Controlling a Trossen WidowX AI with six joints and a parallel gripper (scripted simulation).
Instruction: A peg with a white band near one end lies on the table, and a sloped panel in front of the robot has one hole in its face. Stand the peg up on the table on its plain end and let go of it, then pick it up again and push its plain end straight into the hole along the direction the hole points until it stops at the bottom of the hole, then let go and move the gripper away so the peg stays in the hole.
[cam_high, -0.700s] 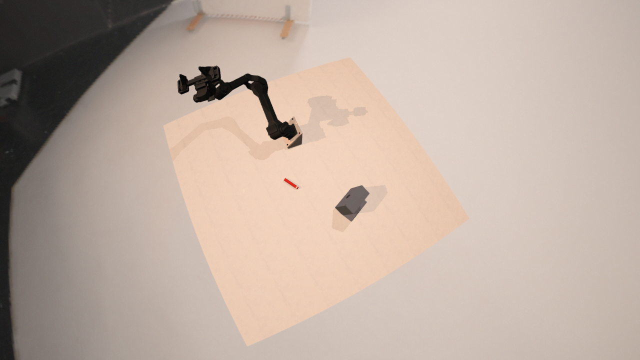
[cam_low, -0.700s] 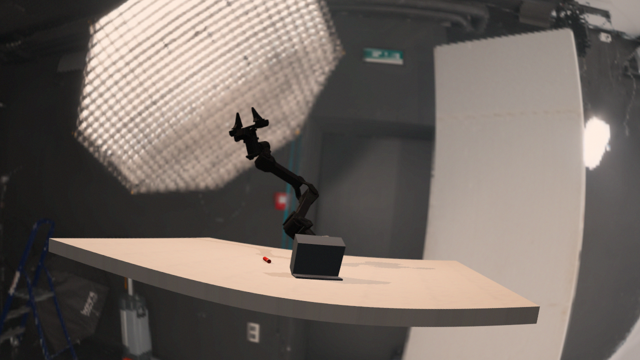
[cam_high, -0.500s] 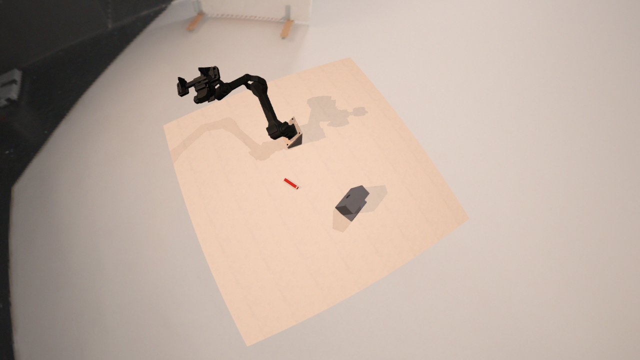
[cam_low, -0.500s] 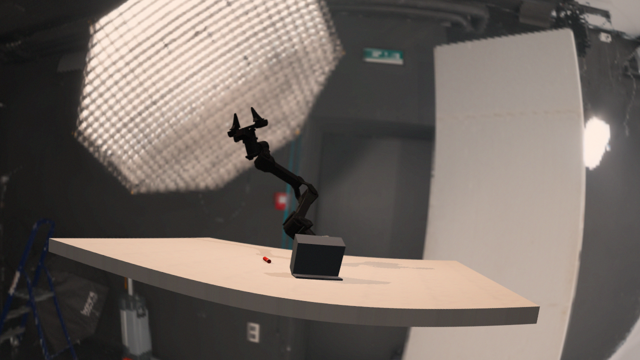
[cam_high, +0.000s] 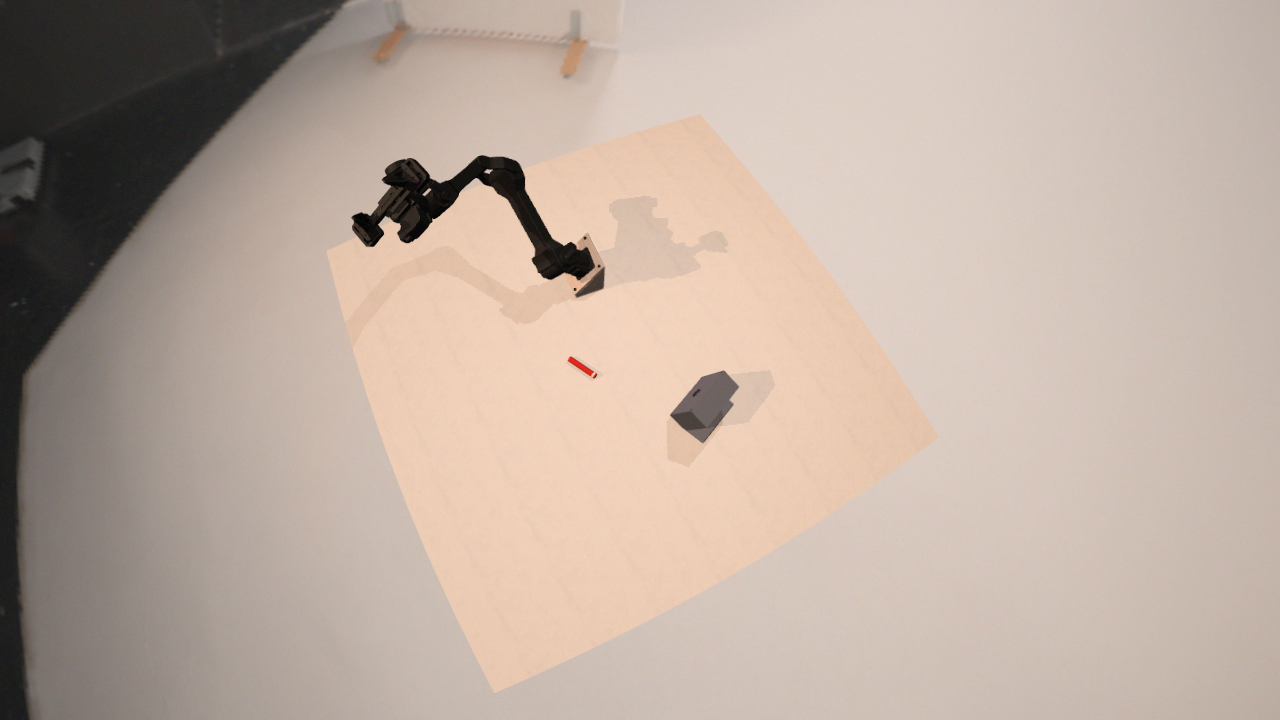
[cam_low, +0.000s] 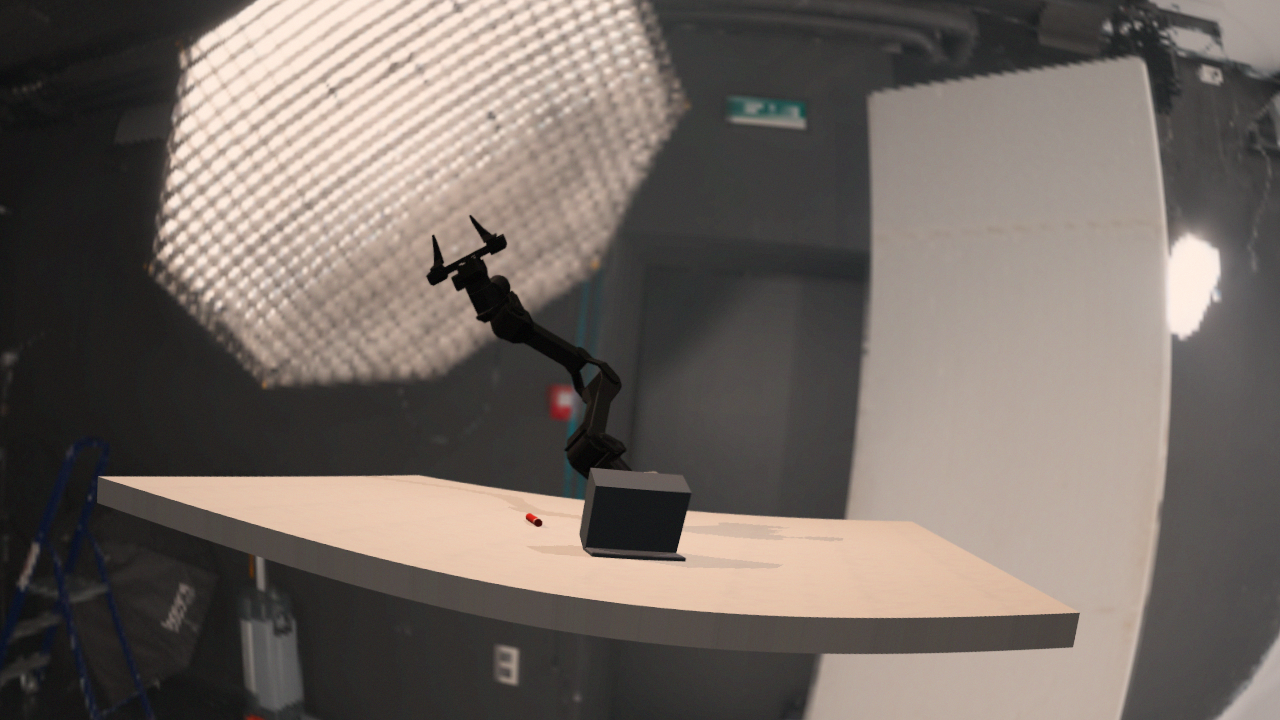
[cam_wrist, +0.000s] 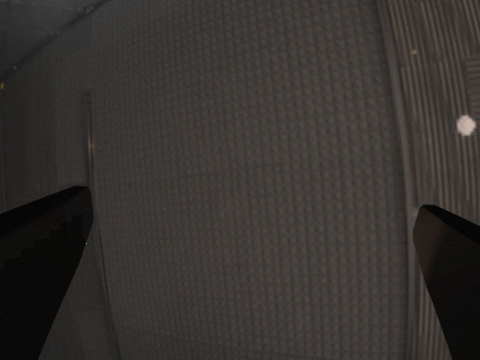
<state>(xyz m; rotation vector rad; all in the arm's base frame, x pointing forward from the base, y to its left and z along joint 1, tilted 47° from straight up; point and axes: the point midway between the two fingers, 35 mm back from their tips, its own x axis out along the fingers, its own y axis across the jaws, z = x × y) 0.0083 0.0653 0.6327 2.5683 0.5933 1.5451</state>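
Right now the red peg is 560 mm below my gripper tip, 360 mm to the left of it and 210 mm ahead of it. Round my gripper tip: dark grey sloped panel: 580 mm to the left, 510 mm below, 390 mm ahead.
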